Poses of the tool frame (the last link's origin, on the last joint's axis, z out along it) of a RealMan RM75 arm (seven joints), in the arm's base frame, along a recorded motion.
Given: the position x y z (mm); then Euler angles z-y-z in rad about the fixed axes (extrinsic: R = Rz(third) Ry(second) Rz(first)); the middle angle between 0 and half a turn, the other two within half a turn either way.
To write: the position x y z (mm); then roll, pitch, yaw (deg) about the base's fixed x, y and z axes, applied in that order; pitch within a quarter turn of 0, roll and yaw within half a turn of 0. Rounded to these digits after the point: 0 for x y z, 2 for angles.
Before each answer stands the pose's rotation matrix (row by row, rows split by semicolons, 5 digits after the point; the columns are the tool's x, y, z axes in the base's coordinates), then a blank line. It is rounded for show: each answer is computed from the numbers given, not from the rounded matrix.
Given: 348 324 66 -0.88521 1.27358 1.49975
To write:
0.78526 -0.61544 0.06787; 0.13000 0.27106 0.95374; -0.60537 -0.74011 0.29286

348 324 66 -68.41 37.26 9.40
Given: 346 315 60 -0.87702 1.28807 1.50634
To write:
0.77873 -0.62430 0.06185; 0.12850 0.25523 0.95830; -0.61406 -0.73831 0.27897

346 315 60 -69.30 37.88 9.37
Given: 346 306 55 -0.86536 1.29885 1.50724
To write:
0.77085 -0.63407 0.06118; 0.12545 0.24527 0.96131; -0.62454 -0.73335 0.26861

346 306 55 -69.88 38.65 9.24
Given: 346 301 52 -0.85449 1.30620 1.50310
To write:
0.76412 -0.64176 0.06529; 0.12030 0.24121 0.96299; -0.63375 -0.72799 0.26152

346 301 52 -70.24 39.33 8.95
